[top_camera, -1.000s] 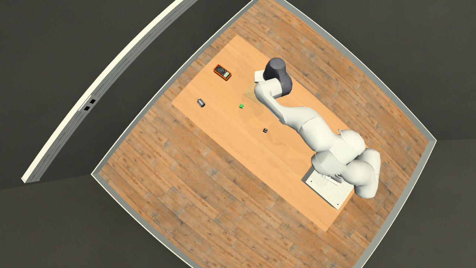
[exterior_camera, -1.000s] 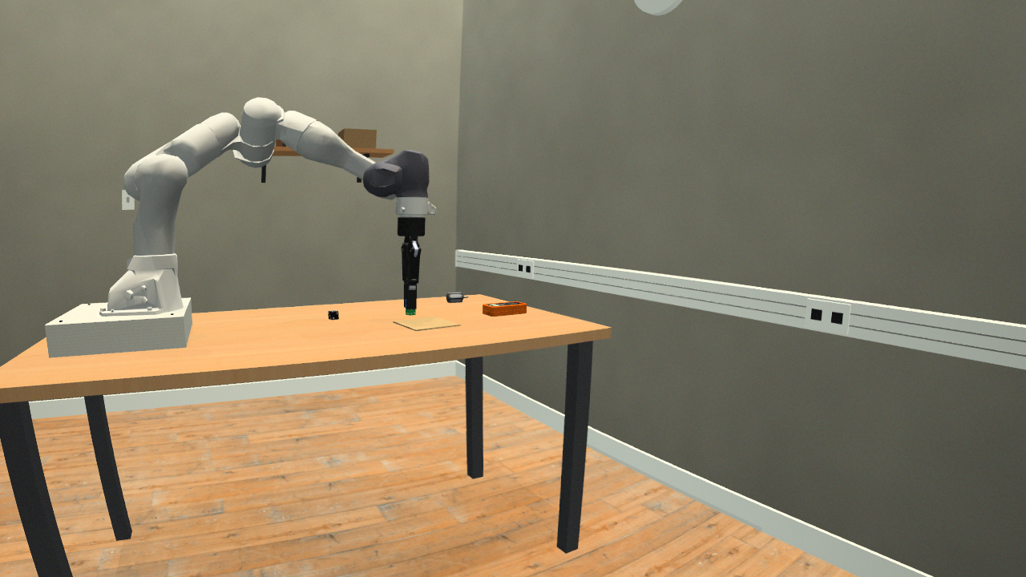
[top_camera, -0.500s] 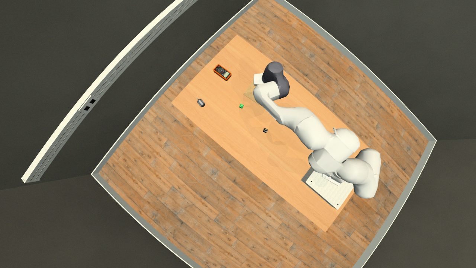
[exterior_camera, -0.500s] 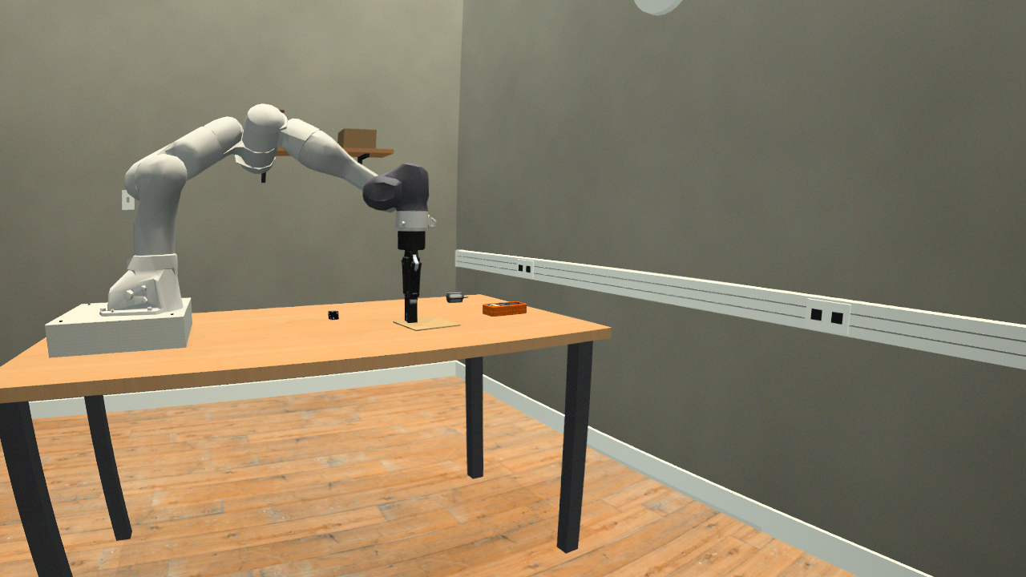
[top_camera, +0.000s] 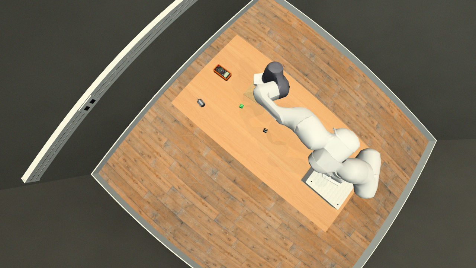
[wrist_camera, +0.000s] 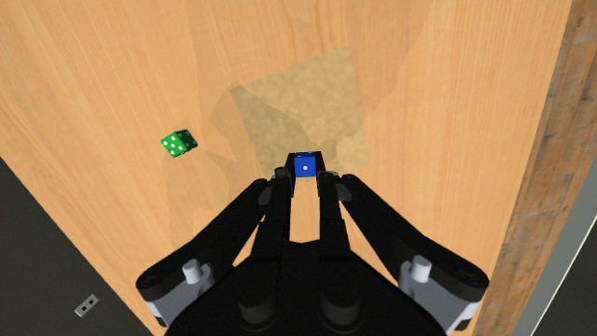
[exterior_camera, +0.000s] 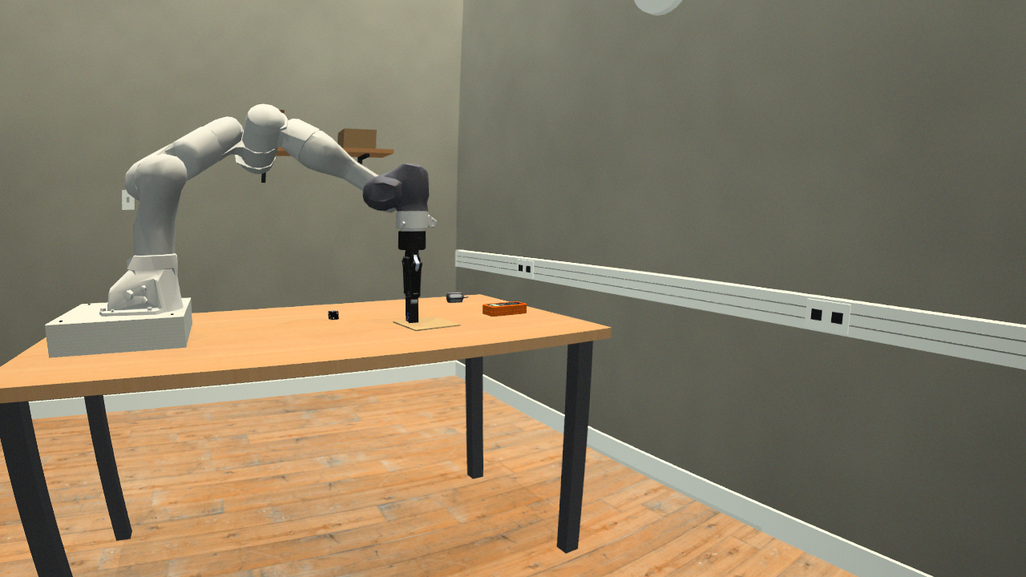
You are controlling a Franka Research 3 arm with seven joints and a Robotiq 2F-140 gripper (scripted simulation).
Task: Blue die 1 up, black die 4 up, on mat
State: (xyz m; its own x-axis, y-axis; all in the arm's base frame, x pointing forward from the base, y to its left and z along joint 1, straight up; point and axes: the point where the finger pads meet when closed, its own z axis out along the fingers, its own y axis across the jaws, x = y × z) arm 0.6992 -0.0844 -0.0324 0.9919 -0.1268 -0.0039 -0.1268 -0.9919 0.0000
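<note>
Right now my hand is 2 cm above the blue die. Round my hand: tan mat (4 cm ahead, 1 cm to the right, 4 cm below); green die (6 cm ahead, 15 cm to the left, 3 cm below); black die (19 cm behind, 18 cm to the left, 3 cm below).
</note>
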